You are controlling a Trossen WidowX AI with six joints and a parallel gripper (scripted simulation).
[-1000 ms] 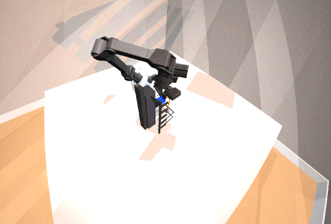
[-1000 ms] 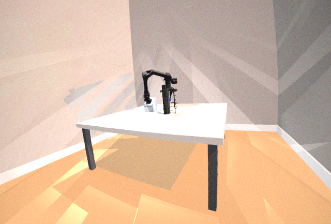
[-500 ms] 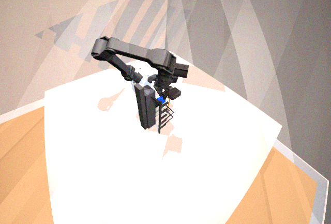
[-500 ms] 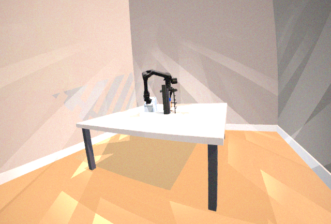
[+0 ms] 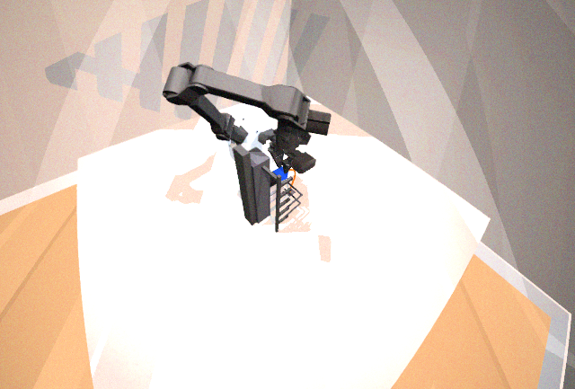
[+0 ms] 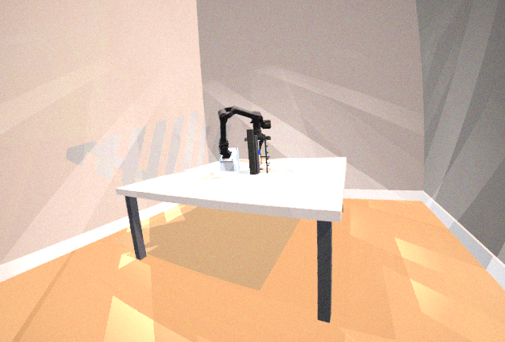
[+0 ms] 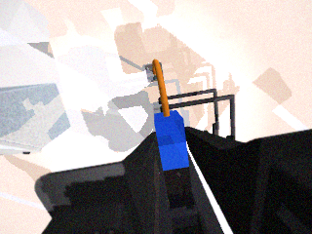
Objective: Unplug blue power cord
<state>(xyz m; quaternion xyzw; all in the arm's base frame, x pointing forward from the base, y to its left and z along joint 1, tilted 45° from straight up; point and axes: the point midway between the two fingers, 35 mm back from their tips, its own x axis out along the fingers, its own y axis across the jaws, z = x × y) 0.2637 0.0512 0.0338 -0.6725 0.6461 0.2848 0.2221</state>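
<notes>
The blue plug is 10 mm ahead of my gripper tip and 30 mm to the right of it.
</notes>
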